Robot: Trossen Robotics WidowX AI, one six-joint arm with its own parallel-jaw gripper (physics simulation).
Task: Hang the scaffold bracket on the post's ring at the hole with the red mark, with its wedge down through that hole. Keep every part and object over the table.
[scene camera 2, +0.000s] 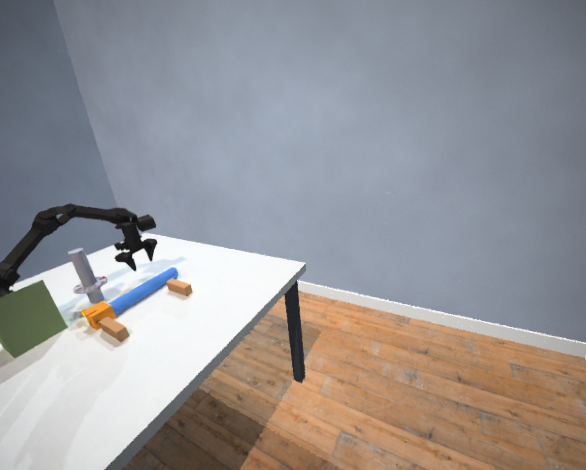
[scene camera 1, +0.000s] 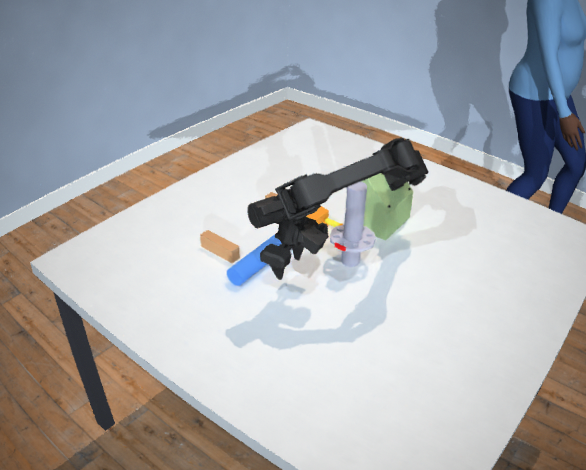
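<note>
The scaffold bracket lies with its blue tube sloping across two wooden blocks, and its orange head toward the post. A yellow wedge sticks out of the head. The lilac post stands upright, with a holed ring around its lower part. The red mark is on the ring's rim. My gripper is open and empty, pointing down above the table beside the blue tube; in scene camera 1 it hides part of the tube.
One wooden block is near the tube's free end; another block is by the orange head. A green panel stands behind the post. My arm reaches over the post side. A person stands beyond the table.
</note>
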